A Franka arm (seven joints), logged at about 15 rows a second.
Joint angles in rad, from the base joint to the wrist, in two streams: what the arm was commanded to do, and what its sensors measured. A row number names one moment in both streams.
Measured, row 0:
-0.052 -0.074 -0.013 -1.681 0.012 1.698 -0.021
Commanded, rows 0 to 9:
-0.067 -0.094 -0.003 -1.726 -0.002 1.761 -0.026
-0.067 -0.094 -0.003 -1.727 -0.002 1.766 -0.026
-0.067 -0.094 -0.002 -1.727 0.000 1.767 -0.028
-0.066 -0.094 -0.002 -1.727 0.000 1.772 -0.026
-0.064 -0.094 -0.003 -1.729 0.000 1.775 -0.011
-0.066 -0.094 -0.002 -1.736 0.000 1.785 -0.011
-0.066 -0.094 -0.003 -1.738 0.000 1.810 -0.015
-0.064 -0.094 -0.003 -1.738 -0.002 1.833 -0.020
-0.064 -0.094 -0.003 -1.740 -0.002 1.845 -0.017
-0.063 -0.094 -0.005 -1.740 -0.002 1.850 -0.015
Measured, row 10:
-0.056 -0.074 -0.013 -1.708 0.012 1.812 -0.021
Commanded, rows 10 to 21:
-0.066 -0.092 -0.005 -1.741 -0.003 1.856 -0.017
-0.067 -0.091 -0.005 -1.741 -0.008 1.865 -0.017
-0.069 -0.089 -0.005 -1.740 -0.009 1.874 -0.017
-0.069 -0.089 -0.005 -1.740 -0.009 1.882 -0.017
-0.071 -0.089 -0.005 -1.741 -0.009 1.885 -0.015
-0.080 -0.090 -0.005 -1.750 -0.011 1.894 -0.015
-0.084 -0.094 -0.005 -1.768 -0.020 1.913 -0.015
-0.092 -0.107 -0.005 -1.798 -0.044 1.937 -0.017
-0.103 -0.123 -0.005 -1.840 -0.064 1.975 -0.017
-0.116 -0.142 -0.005 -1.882 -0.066 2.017 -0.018
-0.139 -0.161 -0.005 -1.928 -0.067 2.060 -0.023
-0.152 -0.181 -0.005 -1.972 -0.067 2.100 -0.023
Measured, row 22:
-0.114 -0.098 -0.016 -1.839 -0.051 2.008 -0.022
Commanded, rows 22 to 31:
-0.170 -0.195 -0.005 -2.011 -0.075 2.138 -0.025
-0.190 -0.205 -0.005 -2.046 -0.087 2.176 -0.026
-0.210 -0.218 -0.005 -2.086 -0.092 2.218 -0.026
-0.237 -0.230 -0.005 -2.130 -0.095 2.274 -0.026
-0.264 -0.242 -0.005 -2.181 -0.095 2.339 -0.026
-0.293 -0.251 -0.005 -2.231 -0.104 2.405 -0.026
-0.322 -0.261 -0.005 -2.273 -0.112 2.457 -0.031
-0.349 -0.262 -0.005 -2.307 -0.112 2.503 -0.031
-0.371 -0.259 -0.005 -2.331 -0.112 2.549 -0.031
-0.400 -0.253 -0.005 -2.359 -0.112 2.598 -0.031
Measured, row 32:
-0.346 -0.216 -0.019 -2.269 -0.096 2.501 -0.030
